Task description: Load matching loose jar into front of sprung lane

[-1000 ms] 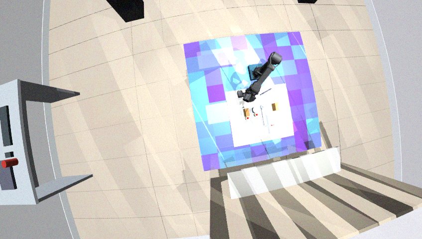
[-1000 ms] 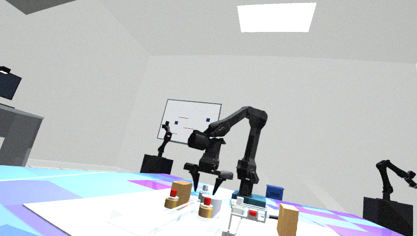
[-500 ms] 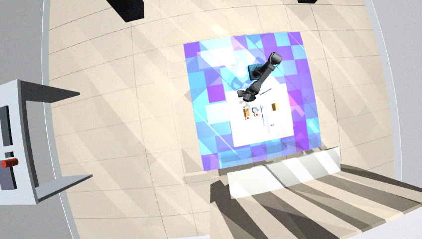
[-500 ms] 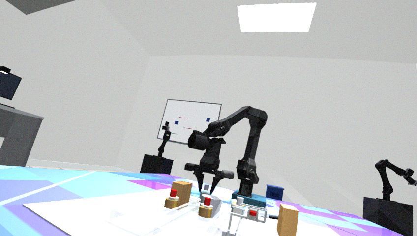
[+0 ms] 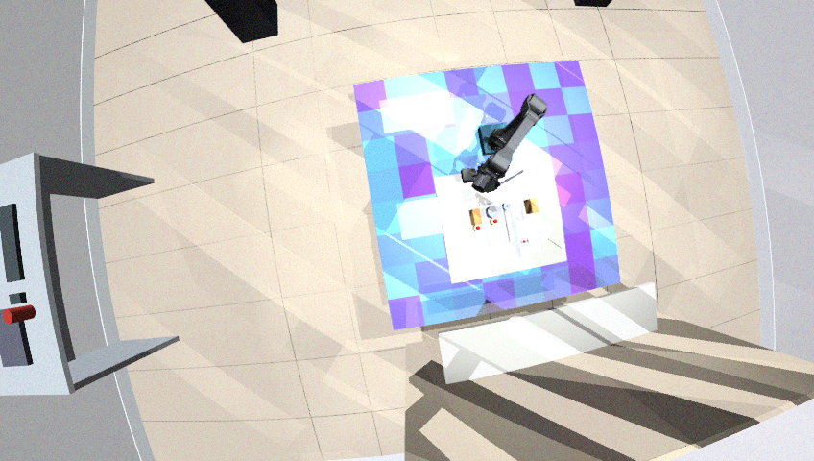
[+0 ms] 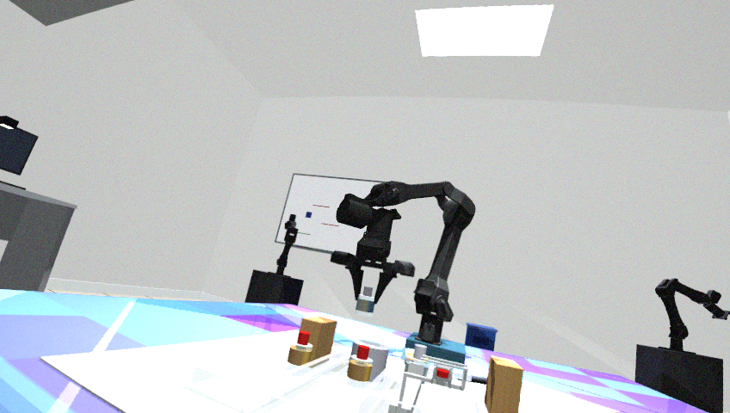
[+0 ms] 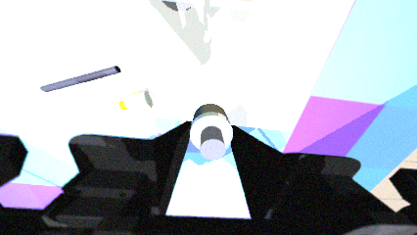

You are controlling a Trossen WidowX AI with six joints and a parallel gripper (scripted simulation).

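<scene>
Right now the grey block is 160 mm ahead of my gripper tip, 80 mm to the left of it and 80 mm below it. The rest, counted from my gripper tip: pusher lane: 290 mm ahead, 190 mm to the left, 90 mm below; small red part: 330 mm ahead, 200 mm to the left, 40 mm below.
</scene>
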